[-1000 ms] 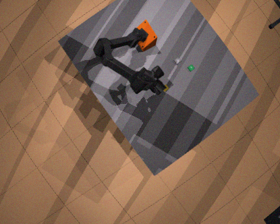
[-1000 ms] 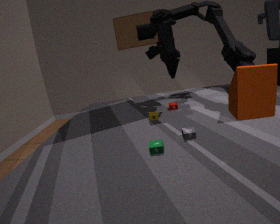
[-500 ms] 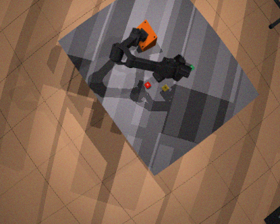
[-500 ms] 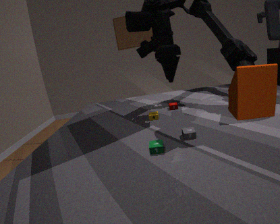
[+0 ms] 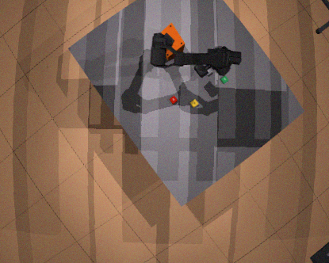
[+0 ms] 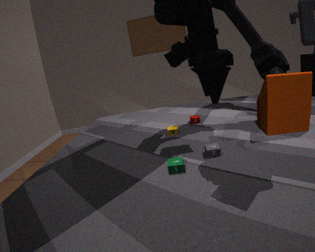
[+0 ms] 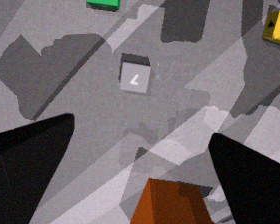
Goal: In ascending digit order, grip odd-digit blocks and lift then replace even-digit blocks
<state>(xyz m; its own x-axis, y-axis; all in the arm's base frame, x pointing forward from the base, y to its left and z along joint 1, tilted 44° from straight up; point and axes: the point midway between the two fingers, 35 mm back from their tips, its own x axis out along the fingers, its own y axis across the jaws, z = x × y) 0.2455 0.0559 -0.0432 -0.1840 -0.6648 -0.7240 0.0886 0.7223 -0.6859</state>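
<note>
My gripper tip is 12 cm above the green block, 10 cm short of it and 4 cm to the right of it. Round my gripper tip: grey block (12 cm below, 1 cm to the left, 1 cm ahead); then red block (24 cm to the right, 12 cm below); then yellow block (17 cm to the right, 12 cm below, 9 cm ahead).
</note>
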